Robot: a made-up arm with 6 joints. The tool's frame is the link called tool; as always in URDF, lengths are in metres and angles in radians. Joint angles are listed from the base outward.
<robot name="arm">
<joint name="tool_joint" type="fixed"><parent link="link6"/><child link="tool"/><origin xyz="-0.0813 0.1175 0.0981" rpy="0 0 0"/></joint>
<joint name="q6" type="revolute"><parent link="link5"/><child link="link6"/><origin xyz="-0.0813 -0.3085 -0.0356" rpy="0 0 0"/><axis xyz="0 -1 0"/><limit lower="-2.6" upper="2.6"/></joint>
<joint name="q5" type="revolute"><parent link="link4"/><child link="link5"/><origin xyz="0.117 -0.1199 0.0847" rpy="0 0 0"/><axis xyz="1 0 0"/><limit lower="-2.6" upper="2.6"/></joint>
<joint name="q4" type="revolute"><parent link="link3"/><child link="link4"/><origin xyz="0.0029 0.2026 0.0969" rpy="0 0 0"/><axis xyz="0 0 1"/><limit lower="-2.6" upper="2.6"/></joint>
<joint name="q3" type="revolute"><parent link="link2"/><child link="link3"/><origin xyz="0.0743 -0.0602 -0.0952" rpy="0 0 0"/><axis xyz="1 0 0"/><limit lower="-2.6" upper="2.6"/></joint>
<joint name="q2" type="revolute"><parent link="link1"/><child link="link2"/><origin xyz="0.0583 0.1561 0.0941" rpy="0 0 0"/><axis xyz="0 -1 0"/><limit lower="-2.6" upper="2.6"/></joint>
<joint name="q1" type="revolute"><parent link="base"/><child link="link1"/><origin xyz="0 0 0.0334" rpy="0 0 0"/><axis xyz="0 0 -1"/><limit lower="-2.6" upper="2.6"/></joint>
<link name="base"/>
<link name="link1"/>
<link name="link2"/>
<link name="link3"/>
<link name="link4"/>
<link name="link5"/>
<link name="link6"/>
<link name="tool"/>
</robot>
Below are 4 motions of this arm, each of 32 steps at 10 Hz.
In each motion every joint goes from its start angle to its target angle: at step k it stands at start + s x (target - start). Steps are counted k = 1, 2, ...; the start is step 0. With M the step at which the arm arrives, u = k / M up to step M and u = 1 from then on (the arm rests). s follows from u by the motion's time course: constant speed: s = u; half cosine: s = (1 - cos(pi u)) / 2; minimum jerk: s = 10 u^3 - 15 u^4 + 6 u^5.
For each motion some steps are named. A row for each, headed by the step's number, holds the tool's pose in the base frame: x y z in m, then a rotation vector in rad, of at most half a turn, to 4 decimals.
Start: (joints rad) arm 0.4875 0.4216 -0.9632 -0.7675 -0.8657 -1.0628
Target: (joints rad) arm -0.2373 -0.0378 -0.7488 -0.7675 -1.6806 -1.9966
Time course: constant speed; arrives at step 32
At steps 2, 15, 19, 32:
2: 0.2095 0.3616 0.2403 -0.6155 0.6489 -2.2934
15: 0.1643 0.3768 0.2772 -0.6188 0.9506 -2.3614
19: 0.1497 0.3807 0.2826 -0.6404 1.0003 -2.4039
32: 0.0950 0.3968 0.2864 -0.7201 0.9750 -2.6042

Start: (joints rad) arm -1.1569 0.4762 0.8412 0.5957 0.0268 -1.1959
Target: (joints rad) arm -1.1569 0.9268 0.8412 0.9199 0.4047 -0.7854
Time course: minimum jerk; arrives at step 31
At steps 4, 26, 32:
4: 0.2136 0.2563 0.3463 -0.1132 0.4852 2.1519
26: 0.1152 0.2064 0.4569 0.2486 -0.2924 2.6290
32: 0.1109 0.2039 0.4599 0.2567 -0.3161 2.6443

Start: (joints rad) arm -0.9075 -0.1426 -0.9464 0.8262 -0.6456 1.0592
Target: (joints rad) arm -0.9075 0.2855 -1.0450 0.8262 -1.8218 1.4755
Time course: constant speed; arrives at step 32
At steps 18, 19, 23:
18: -0.1343 0.4285 0.2614 0.8634 1.3399 -2.3995
19: -0.1421 0.4289 0.2623 0.8744 1.3265 -2.3542
23: -0.1731 0.4295 0.2624 0.9191 1.2599 -2.1794

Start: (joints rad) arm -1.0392 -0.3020 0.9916 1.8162 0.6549 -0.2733
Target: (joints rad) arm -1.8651 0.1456 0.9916 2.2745 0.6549 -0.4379
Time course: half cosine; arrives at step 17
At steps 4, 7, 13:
4: 0.0692 0.5025 0.2432 -1.0751 -0.6115 -2.7096
7: -0.0515 0.4902 0.3203 -0.7765 -0.4416 -2.5367
13: -0.2658 0.3222 0.4671 -0.3315 -0.0305 -2.0362

